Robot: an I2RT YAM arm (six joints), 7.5 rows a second.
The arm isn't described. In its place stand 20 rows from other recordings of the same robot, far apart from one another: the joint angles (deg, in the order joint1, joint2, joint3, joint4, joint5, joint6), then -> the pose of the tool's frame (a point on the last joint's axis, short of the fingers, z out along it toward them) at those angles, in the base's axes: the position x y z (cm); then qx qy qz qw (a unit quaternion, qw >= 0).
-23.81 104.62 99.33 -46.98 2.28 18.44 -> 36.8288 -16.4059 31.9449 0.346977 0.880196 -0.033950 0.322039
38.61 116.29 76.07 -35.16 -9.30 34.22 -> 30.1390 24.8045 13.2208 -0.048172 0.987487 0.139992 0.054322
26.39 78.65 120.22 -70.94 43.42 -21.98 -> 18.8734 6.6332 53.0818 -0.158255 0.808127 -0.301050 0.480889
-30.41 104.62 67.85 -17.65 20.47 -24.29 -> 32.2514 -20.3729 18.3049 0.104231 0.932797 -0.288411 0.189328
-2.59 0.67 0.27 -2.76 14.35 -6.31 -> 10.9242 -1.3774 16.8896 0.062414 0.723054 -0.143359 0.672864
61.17 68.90 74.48 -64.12 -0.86 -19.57 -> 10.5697 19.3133 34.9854 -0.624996 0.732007 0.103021 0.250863
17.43 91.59 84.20 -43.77 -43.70 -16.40 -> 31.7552 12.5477 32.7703 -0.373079 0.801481 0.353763 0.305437
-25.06 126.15 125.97 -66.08 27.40 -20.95 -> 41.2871 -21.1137 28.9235 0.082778 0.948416 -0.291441 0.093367
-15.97 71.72 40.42 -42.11 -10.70 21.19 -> 20.2583 -5.1100 18.3720 0.301171 0.938163 0.098709 0.139291
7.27 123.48 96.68 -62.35 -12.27 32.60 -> 40.8707 5.9766 16.8014 -0.217215 -0.970228 -0.102980 0.029504
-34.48 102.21 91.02 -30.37 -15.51 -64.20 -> 34.2422 -22.3615 31.0995 -0.285250 0.859218 -0.228177 0.358208
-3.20 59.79 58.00 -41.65 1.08 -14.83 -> 21.3121 -1.2587 31.8609 -0.089358 0.914194 -0.070477 0.388969
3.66 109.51 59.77 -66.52 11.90 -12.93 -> 26.4066 0.9536 11.6552 0.163043 -0.955080 0.082363 0.233356
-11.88 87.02 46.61 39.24 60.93 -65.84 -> 30.9672 -9.6941 26.2144 0.036896 0.709647 -0.660479 0.242501
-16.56 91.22 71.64 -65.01 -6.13 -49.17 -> 27.6060 -7.8121 24.2958 -0.282458 0.956632 0.019288 0.068567
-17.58 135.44 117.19 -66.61 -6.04 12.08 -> 44.8581 -13.8196 17.0033 0.253056 0.964981 0.050423 0.047251
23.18 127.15 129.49 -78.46 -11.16 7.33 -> 40.9036 18.2640 28.8131 -0.147855 0.976914 0.124764 0.090623
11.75 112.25 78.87 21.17 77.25 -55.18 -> 43.5465 5.5112 25.5838 -0.008323 0.723373 -0.632849 0.275979
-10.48 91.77 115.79 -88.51 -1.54 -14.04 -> 27.0301 -4.9027 43.3004 -0.033258 0.974672 -0.034070 0.218511
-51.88 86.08 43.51 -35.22 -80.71 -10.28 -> 17.5695 -16.6997 17.7388 0.204697 0.732795 0.509585 0.401787
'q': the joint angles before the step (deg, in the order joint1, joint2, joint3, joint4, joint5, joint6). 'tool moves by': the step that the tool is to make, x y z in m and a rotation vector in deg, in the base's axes. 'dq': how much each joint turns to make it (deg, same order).
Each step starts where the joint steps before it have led.
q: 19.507 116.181 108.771 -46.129 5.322 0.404
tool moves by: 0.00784 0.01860 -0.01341 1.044 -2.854 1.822
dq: 1.836 1.967 -0.962 5.968 0.022 0.000
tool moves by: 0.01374 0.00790 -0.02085 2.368 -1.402 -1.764
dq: 0.284 3.104 -0.566 5.593 0.043 2.666
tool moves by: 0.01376 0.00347 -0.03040 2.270 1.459 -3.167
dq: -0.218 4.196 -0.044 3.344 -0.065 3.980
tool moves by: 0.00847 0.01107 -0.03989 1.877 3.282 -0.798
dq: 0.721 5.093 -0.001 2.494 -1.333 3.059
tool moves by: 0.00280 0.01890 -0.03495 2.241 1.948 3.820
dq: 1.574 4.545 -0.002 3.628 -3.607 -0.066
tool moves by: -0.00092 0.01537 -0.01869 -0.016 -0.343 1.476
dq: 1.596 2.515 0.003 2.817 0.197 0.001
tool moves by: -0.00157 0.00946 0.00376 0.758 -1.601 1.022
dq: 1.005 -0.111 0.194 1.467 0.001 -0.022
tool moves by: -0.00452 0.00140 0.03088 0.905 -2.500 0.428
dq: 0.371 -3.539 0.198 -1.093 0.195 -0.241
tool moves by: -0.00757 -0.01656 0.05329 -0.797 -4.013 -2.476
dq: -1.092 -6.666 0.002 -3.389 2.755 -0.699
